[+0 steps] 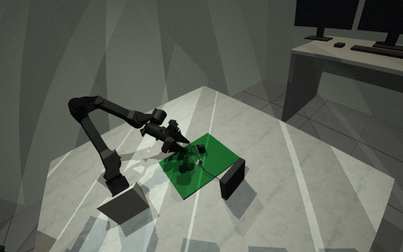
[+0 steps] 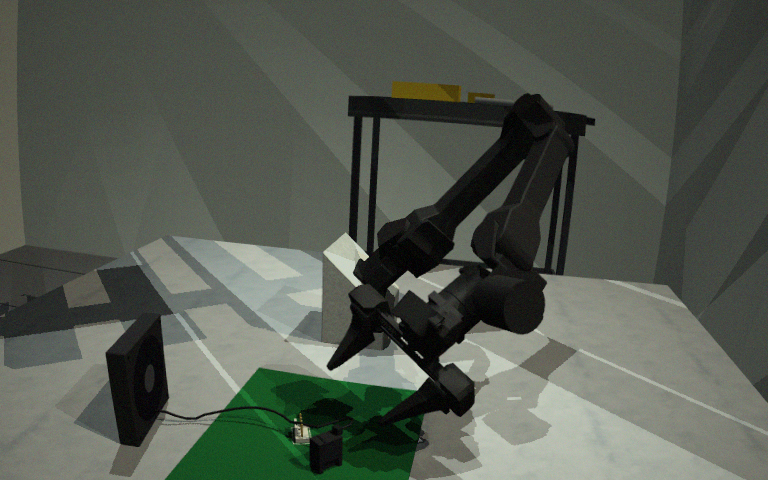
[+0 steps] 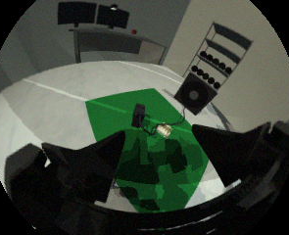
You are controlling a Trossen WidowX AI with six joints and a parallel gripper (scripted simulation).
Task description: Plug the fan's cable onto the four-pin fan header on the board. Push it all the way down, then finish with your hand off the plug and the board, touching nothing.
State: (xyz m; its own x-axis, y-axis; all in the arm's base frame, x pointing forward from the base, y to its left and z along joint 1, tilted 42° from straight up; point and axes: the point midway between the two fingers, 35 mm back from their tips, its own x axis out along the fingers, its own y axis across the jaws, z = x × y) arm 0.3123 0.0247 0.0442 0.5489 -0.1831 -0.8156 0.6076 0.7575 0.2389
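My gripper tip is now 50 mm short of the black plug, 20 mm to the left of it and 40 mm above it. The rest, counted from my gripper tip: black fan: 20 mm ahead, 240 mm to the right, 10 mm below; header: 60 mm to the right, 70 mm below; green board: 50 mm to the right, 80 mm below.
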